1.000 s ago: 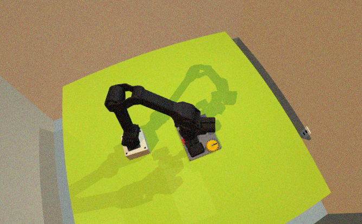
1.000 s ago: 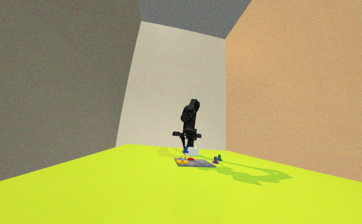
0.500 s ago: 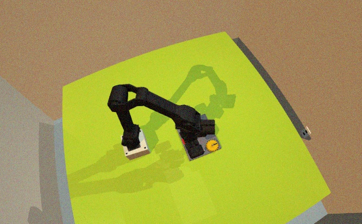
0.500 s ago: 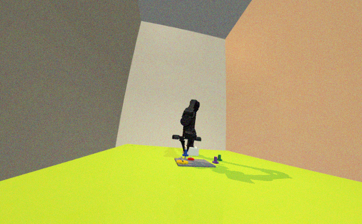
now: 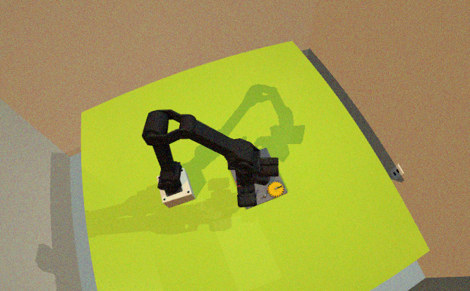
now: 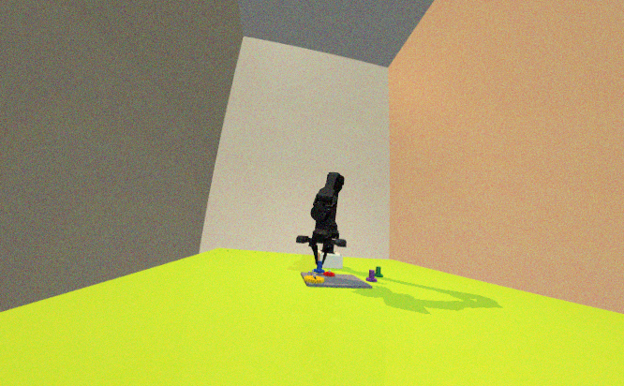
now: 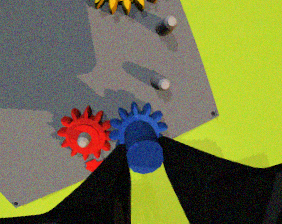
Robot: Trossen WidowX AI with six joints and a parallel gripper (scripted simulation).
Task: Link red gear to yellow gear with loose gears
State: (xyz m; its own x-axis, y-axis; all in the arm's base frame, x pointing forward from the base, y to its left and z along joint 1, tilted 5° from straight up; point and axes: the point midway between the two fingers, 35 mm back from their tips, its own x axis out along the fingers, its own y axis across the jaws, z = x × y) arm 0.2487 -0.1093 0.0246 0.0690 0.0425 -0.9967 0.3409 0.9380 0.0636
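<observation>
Right now my gripper tip is 4 cm to the right of the red gear, 3 cm above it and 1 cm short of it. Also, from my gripper tip: blue gear: 1 cm below; purple gear: 19 cm to the left, 5 cm ahead, 3 cm below; green gear: 27 cm to the left, 3 cm below, 3 cm behind.
</observation>
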